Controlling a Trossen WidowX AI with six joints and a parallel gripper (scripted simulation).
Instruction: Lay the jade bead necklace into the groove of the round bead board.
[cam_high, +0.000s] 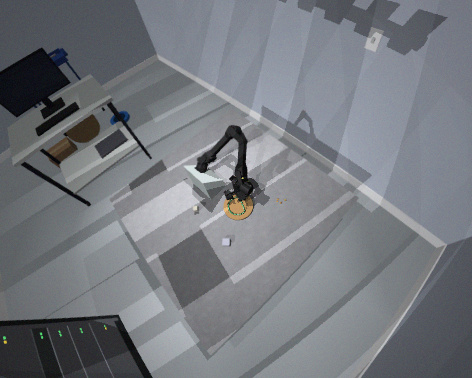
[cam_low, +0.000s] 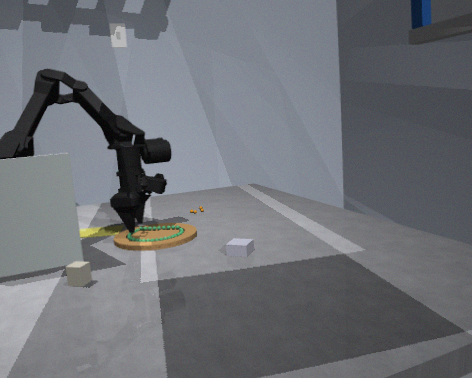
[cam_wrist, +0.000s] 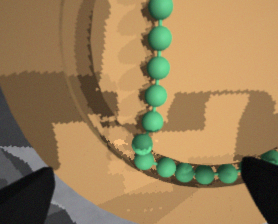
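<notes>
Now: gripper tip 110 mm to the right of the yellow sheet, 80 mm past it and 20 mm above it. The rest, counted from my gripper tip: grey cube 300 mm to the right, 130 mm ahead, 10 mm below; beige cube 250 mm to the right, 180 mm behind.
</notes>
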